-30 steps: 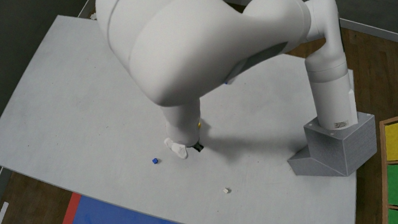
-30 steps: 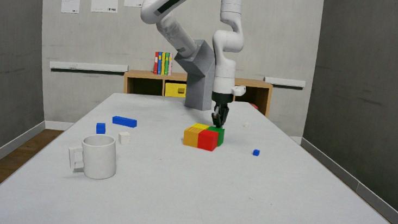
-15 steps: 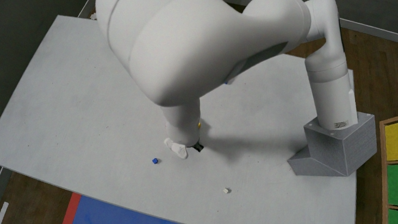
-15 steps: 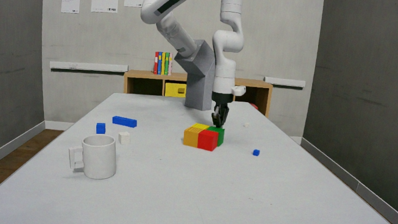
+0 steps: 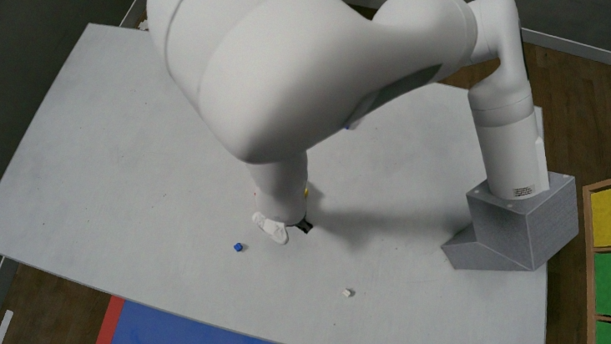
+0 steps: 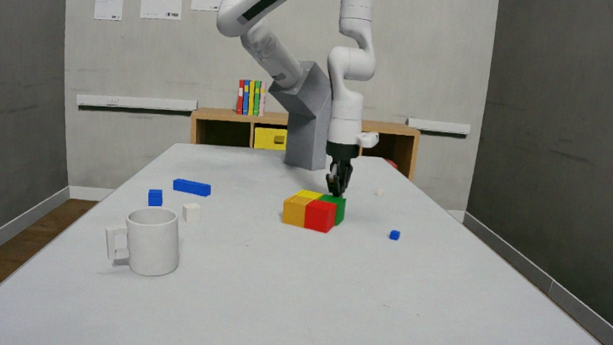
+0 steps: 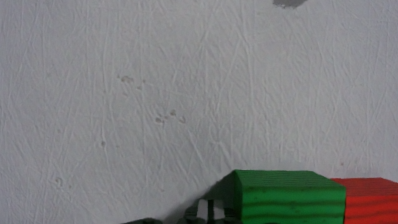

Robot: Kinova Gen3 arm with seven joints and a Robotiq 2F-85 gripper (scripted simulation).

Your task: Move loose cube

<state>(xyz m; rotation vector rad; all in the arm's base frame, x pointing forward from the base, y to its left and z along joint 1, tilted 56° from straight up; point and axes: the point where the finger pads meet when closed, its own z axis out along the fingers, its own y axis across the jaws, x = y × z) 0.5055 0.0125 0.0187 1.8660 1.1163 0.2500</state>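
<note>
Right now the green cube is 3 cm ahead of my hand, 3 cm to the right of it and 1 cm below it. Also, from my hand: yellow cube 1 cm behind, 7 cm to the right, 1 cm below; then red cube 6 cm ahead, 7 cm to the right, 1 cm below; then orange cube 3 cm ahead, 10 cm to the right, 1 cm below.
</note>
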